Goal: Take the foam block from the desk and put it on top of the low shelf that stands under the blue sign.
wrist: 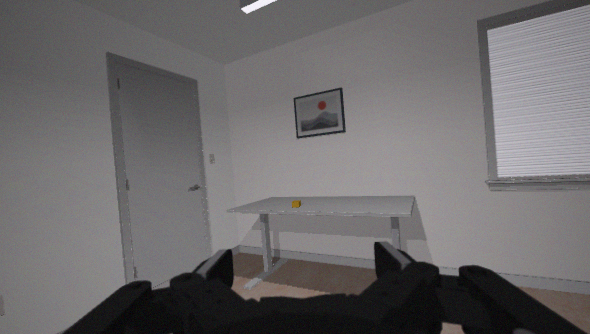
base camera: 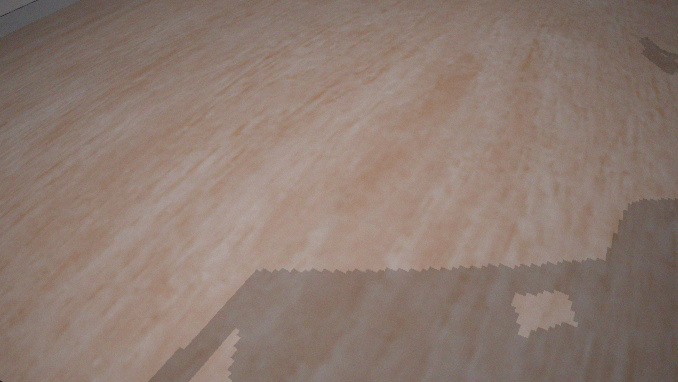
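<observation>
In the wrist view a small yellow-orange foam block [wrist: 296, 204] sits on the light grey desk [wrist: 360, 206], left of the desk's middle and near its front edge. The desk stands against the far wall, some way off. My gripper [wrist: 303, 261] is open, with its two black fingers wide apart at the bottom of the wrist view and nothing between them; it is far from the block. The low shelf and the blue sign do not show in either view.
A grey door [wrist: 160, 175] is in the left wall. A framed picture [wrist: 320, 122] hangs above the desk, and a window [wrist: 542, 105] with blinds is at the right. In the base camera view shadows fall on the wood floor [base camera: 300, 175], and a baseboard [base camera: 30, 15] shows top left.
</observation>
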